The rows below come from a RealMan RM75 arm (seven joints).
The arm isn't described. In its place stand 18 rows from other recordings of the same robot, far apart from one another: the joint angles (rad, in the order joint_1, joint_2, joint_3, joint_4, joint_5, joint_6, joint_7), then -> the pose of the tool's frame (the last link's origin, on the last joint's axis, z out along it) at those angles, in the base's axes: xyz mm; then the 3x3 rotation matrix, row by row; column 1 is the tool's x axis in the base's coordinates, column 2 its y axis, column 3 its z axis.
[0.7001 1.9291 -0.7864 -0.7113 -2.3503 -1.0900 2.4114] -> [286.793 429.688 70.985], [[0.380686 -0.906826 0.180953], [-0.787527 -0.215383 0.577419], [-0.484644 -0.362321 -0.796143]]
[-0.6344 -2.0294 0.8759 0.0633 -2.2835 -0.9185 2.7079] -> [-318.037 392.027 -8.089], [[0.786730 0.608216 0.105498], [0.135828 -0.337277 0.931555], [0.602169 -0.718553 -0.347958]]
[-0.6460 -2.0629 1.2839 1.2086 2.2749 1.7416 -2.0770] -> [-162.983 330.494 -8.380], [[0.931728 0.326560 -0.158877], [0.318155 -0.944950 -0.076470], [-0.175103 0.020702 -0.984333]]
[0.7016 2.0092 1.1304 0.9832 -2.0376 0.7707 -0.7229] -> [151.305 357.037 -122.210], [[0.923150 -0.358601 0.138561], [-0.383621 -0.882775 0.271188], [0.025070 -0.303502 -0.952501]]
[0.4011 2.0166 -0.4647 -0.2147 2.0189 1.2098 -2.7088] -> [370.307 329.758 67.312], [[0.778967 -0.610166 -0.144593], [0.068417 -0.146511 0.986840], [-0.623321 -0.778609 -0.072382]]
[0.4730 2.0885 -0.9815 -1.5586 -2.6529 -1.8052 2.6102] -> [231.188 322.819 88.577], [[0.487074 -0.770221 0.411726], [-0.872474 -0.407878 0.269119], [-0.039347 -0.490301 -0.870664]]
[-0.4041 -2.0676 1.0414 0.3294 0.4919 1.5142 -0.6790] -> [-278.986 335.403 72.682], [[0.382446 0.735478 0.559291], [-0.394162 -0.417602 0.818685], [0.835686 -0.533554 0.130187]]
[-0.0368 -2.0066 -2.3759 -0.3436 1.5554 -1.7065 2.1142] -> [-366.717 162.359 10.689], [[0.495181 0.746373 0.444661], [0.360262 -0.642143 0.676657], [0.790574 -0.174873 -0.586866]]
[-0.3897 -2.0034 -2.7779 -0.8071 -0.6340 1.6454 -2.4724] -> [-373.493 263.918 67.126], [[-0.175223 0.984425 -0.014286], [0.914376 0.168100 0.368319], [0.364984 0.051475 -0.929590]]
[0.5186 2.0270 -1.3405 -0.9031 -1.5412 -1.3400 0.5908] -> [169.880 350.508 -19.963], [[0.705572 0.540892 -0.457824], [0.678403 -0.702276 0.215818], [-0.204785 -0.462864 -0.862450]]
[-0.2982 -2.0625 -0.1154 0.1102 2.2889 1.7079 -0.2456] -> [-323.151 219.676 -27.005], [[0.765646 0.329282 0.552594], [-0.192471 -0.702425 0.685240], [0.613793 -0.631010 -0.474431]]
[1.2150 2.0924 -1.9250 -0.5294 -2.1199 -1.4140 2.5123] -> [118.833 342.585 -120.421], [[0.685383 -0.412615 0.599998], [-0.362702 -0.907923 -0.210055], [0.631424 -0.073653 -0.771932]]
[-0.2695 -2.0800 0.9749 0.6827 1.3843 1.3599 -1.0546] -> [-291.363 308.529 17.086], [[0.730760 0.499742 0.465025], [0.084031 -0.741894 0.665231], [0.677443 -0.447048 -0.584140]]
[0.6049 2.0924 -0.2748 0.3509 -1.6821 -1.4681 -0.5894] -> [213.307 283.625 -99.933], [[0.765105 0.036900 -0.642847], [0.582404 -0.465460 0.666448], [-0.274627 -0.884300 -0.377616]]
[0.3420 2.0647 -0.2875 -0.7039 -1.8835 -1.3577 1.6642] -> [368.470 304.392 89.051], [[0.321259 -0.934635 -0.152478], [-0.414828 -0.283634 0.864563], [-0.851299 -0.214497 -0.478832]]
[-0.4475 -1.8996 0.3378 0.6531 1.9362 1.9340 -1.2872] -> [-295.203 294.699 120.305], [[0.710531 0.410687 0.571386], [0.134549 -0.876324 0.462549], [0.690683 -0.251776 -0.677913]]
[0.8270 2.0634 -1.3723 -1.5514 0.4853 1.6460 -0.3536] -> [70.566 380.980 33.863], [[0.821016 -0.432701 0.372429], [-0.563473 -0.719082 0.406718], [0.091820 -0.543775 -0.834193]]
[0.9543 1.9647 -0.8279 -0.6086 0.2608 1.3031 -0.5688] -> [246.377 430.022 30.168], [[0.423800 -0.755993 0.498867], [-0.905506 -0.366579 0.213728], [0.021297 -0.542305 -0.839912]]
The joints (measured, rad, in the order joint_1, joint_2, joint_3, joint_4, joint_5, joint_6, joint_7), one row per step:
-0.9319 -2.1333 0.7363 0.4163 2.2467 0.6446 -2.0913
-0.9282 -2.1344 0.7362 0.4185 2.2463 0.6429 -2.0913
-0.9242 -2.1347 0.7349 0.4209 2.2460 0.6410 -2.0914
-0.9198 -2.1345 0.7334 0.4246 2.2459 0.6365 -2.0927
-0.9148 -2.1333 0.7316 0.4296 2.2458 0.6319 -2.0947
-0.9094 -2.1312 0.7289 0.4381 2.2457 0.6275 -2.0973
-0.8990 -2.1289 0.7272 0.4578 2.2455 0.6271 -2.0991
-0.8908 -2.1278 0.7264 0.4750 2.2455 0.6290 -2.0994
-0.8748 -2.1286 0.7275 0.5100 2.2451 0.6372 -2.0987
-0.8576 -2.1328 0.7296 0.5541 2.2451 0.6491 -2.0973
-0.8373 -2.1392 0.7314 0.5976 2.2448 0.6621 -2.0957
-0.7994 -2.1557 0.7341 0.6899 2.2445 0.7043 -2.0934
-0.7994 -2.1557 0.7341 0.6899 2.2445 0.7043 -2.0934
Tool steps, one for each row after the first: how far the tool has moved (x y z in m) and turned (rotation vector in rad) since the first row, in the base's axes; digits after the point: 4 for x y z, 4 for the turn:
-0.0013 -0.0005 0.0002 0.0026 -0.0001 0.0030
-0.0029 -0.0008 0.0009 0.0067 -0.0003 0.0070
-0.0048 -0.0006 0.0024 0.0147 0.0002 0.0123
-0.0071 0.0000 0.0048 0.0249 0.0010 0.0181
-0.0092 0.0012 0.0086 0.0389 0.0018 0.0233
-0.0118 0.0028 0.0149 0.0581 0.0042 0.0249
-0.0133 0.0038 0.0197 0.0716 0.0066 0.0234
-0.0151 0.0049 0.0274 0.0913 0.0104 0.0163
-0.0151 0.0057 0.0352 0.1116 0.0143 0.0031
-0.0162 0.0049 0.0418 0.1289 0.0166 -0.0069
-0.0145 0.0018 0.0533 0.1508 0.0149 -0.0359
-0.0145 0.0018 0.0533 0.1508 0.0149 -0.0359

